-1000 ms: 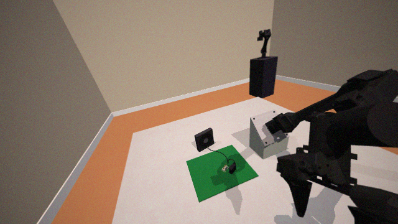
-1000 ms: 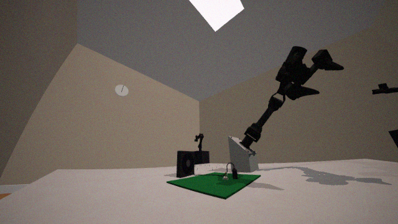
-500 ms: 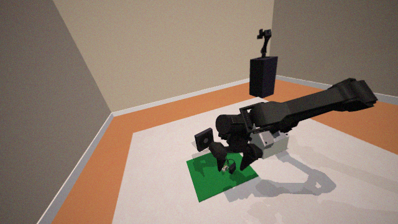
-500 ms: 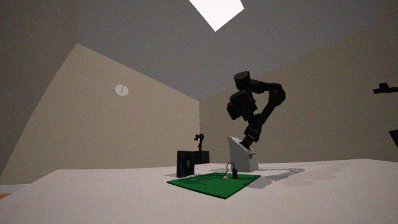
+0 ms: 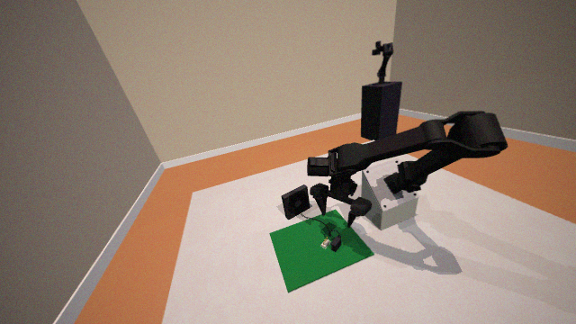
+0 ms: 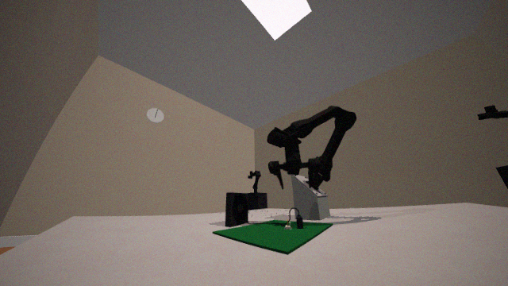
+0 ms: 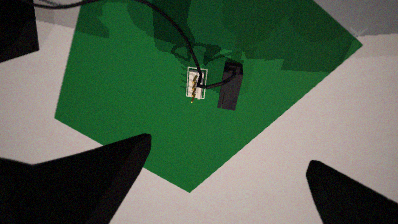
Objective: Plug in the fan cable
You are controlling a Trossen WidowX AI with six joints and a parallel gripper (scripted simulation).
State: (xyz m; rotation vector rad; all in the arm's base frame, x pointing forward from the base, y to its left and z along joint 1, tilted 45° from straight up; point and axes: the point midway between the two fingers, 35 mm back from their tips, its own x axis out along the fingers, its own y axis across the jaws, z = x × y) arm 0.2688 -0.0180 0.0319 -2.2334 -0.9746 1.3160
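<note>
The black plug is 100 mm below my gripper tip and 10 mm ahead of it. The rest, counted from my gripper tip: black fan (220 mm to the right, 70 mm below, 30 mm ahead); board (140 mm below, 50 mm to the right, 50 mm ahead).
</note>
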